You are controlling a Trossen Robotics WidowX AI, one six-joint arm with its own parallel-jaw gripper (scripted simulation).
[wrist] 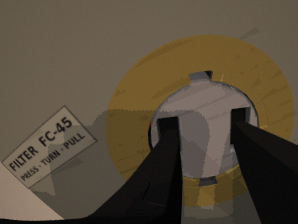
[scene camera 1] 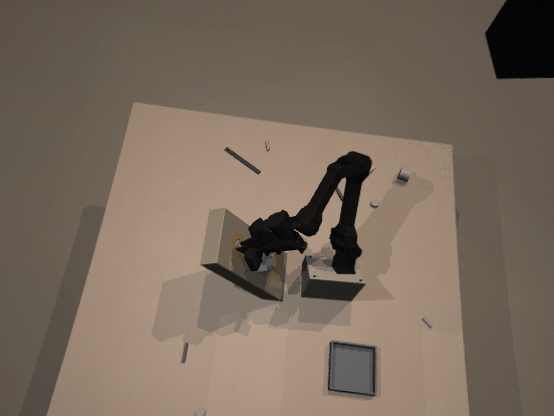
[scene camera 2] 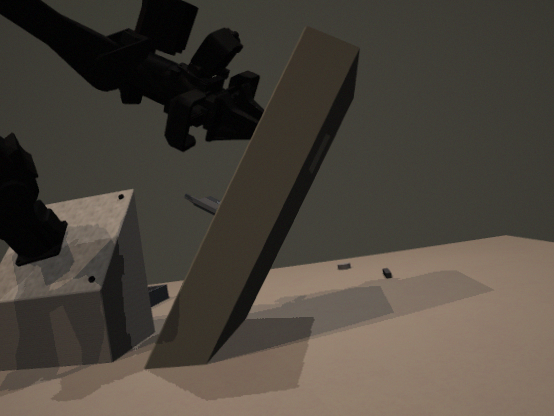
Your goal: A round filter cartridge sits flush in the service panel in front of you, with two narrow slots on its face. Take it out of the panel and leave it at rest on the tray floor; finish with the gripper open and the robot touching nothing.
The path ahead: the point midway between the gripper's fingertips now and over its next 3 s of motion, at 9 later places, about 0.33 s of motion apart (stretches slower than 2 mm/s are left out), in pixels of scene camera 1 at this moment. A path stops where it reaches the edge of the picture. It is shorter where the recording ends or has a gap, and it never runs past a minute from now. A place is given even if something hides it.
The gripper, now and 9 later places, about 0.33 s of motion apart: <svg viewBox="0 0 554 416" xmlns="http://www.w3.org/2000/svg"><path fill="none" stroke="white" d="M238 246L237 246L236 246L236 247L240 246L250 247L256 246L259 249L264 252L265 253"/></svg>
